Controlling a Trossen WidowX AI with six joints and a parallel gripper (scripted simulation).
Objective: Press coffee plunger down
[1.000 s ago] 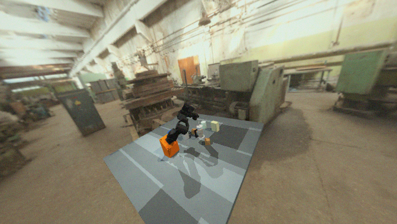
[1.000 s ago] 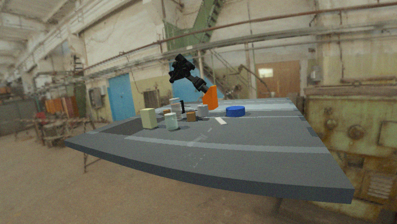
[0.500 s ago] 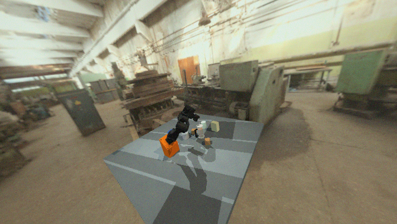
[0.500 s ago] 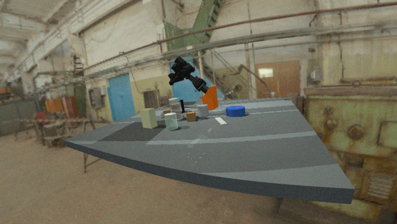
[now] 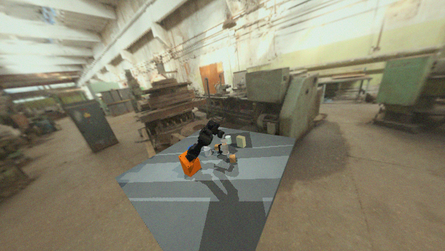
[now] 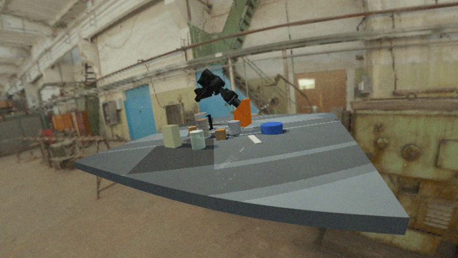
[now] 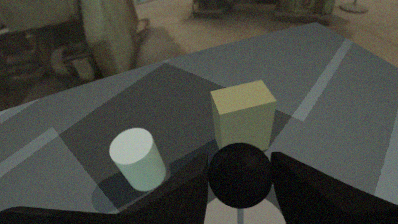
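The coffee press lies 110 mm below my gripper tip, 30 mm behind it and 10 mm to the left of it. Also, from my gripper tip: pale yellow block (170 mm below, 160 mm ahead, 80 mm to the right); grey cylinder (190 mm below, 160 mm to the left, 110 mm behind); pale green cylinder (180 mm below, 160 mm ahead, 90 mm to the left).
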